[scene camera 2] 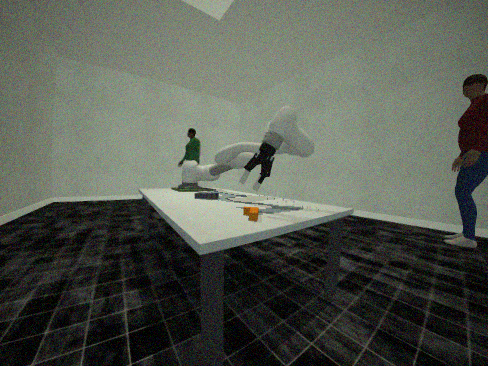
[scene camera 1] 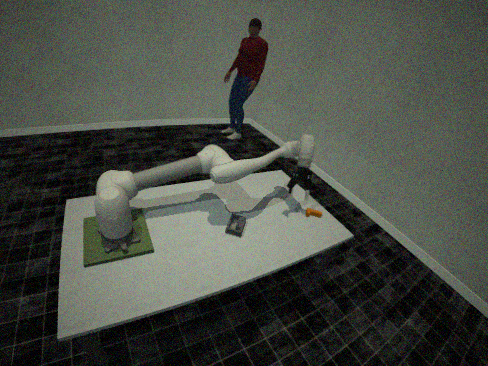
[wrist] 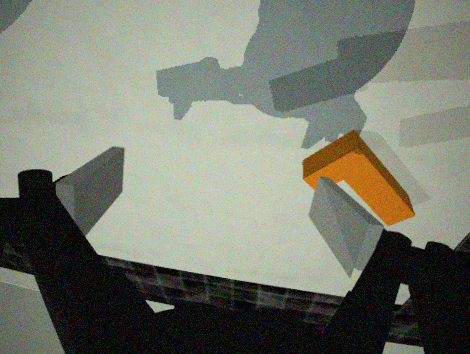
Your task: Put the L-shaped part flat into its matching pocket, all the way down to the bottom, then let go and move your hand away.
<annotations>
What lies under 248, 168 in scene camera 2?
The gripper.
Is the gripper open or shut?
Open.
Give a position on an orange L-shaped part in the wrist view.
348, 158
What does the gripper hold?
Nothing.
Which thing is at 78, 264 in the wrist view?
The gripper.
</annotations>
